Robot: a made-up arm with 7 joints.
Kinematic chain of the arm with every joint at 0, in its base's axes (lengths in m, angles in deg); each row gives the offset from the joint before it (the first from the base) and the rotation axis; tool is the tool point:
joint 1: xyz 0 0.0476 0 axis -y
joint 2: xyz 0 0.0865 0 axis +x
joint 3: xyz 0 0 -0.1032 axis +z
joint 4: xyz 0 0 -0.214 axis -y
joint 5: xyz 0 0 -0.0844 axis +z
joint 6: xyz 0 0 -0.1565 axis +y
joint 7: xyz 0 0 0 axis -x
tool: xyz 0 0 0
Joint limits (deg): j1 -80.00..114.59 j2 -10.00..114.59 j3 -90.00..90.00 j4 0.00..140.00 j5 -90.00..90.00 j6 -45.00..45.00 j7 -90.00..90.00
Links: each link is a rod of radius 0.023 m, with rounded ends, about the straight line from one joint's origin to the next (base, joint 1, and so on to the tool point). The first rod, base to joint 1, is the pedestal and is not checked.
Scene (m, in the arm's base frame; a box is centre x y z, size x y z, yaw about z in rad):
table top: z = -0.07
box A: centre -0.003 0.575 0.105 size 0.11 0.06 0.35 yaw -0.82
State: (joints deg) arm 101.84 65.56 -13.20 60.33 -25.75 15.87 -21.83
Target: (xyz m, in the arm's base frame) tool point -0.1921 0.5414 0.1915
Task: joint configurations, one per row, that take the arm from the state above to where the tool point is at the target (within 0.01 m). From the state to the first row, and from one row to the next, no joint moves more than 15 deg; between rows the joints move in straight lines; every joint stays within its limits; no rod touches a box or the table.
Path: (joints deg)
1: 102.28 64.88 -6.69 72.25 -31.72 19.58 -35.46
2: 102.71 64.20 -0.19 84.17 -37.70 23.30 -49.10
3: 103.15 63.51 6.32 96.10 -43.67 27.01 -62.73
4: 103.58 62.83 12.83 108.02 -49.64 30.73 -76.37
5: 104.02 62.15 19.33 119.94 -55.62 34.44 -90.00
6: 101.43 70.89 22.14 105.73 -50.12 29.78 -77.64
7: 98.84 79.63 24.94 91.52 -44.63 25.12 -65.28
8: 96.26 88.37 27.74 77.31 -39.13 20.46 -52.93
9: 93.67 97.11 30.54 63.10 -33.63 15.81 -40.57
10: 91.08 105.85 33.35 48.89 -28.14 11.15 -28.21
11: 88.50 114.59 36.15 34.68 -22.64 6.49 -15.85
12: 90.25 113.54 25.78 42.48 -23.68 9.61 -17.85
13: 92.00 112.48 15.41 50.28 -24.71 12.74 -19.84
14: 93.75 111.43 5.04 58.07 -25.75 15.87 -21.83

